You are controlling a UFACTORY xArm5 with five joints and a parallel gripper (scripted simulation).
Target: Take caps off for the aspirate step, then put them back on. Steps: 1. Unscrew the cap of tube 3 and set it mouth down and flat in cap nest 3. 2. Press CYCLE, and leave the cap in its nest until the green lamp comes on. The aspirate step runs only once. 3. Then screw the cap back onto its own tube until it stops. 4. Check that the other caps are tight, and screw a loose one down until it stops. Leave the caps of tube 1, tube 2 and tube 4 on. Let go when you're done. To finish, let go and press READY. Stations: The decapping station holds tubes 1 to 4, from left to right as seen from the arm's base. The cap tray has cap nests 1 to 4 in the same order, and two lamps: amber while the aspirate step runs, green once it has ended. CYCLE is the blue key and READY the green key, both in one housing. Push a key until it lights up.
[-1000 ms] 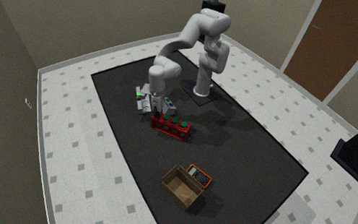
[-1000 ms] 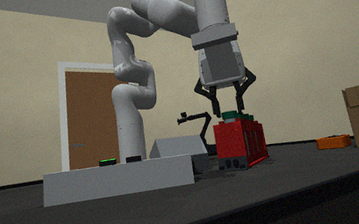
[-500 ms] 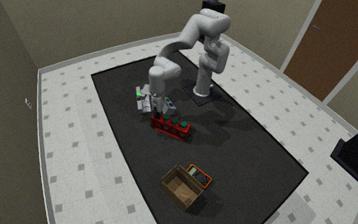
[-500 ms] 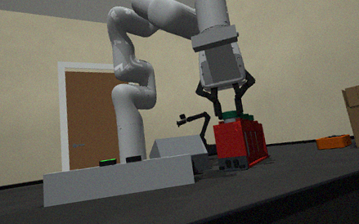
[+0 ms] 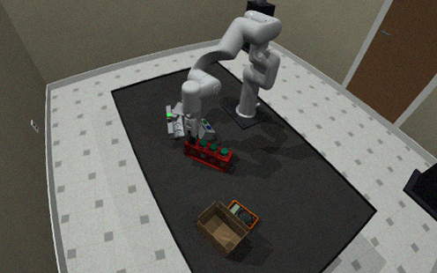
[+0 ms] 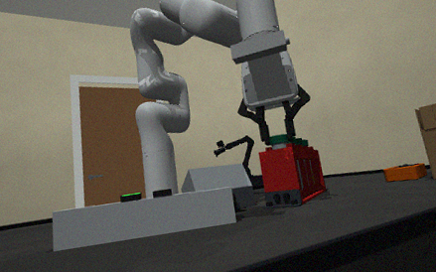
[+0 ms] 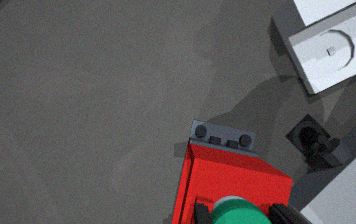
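My gripper is now 130 mm past the green READY key, 110 mm to the left of it and 60 mm above it. The rest, counted from my hand: grey key housing (110 mm behind, 90 mm to the right, 80 mm below); then blue CYCLE key (130 mm behind, 60 mm to the right, 60 mm below); then orange meter (390 mm to the left, 110 mm below).
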